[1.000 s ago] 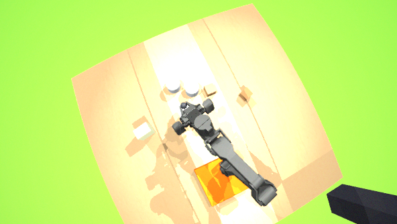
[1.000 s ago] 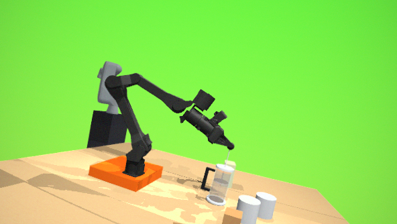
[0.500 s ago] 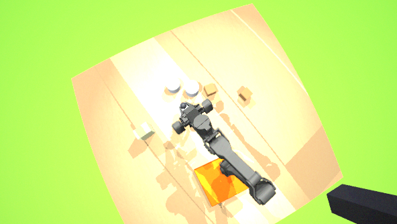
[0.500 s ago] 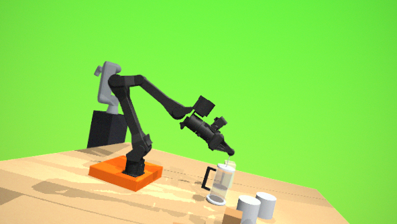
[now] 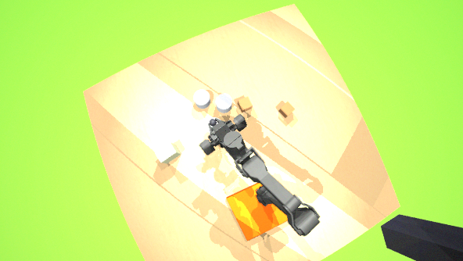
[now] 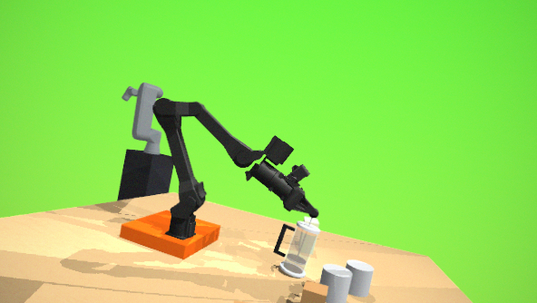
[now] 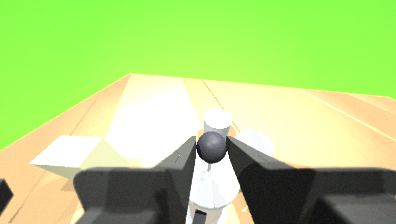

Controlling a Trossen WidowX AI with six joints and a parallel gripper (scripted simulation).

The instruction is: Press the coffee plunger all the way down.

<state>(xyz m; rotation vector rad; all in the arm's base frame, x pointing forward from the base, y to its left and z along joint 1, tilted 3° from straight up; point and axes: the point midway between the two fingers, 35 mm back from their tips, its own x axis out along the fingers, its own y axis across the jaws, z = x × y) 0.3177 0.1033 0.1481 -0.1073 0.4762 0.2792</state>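
Now: the glass coffee press 90 mm below my gripper tip and 30 mm behind it. The rest, counted from my gripper tip: pale box (220 mm to the left, 120 mm below, 40 mm behind).
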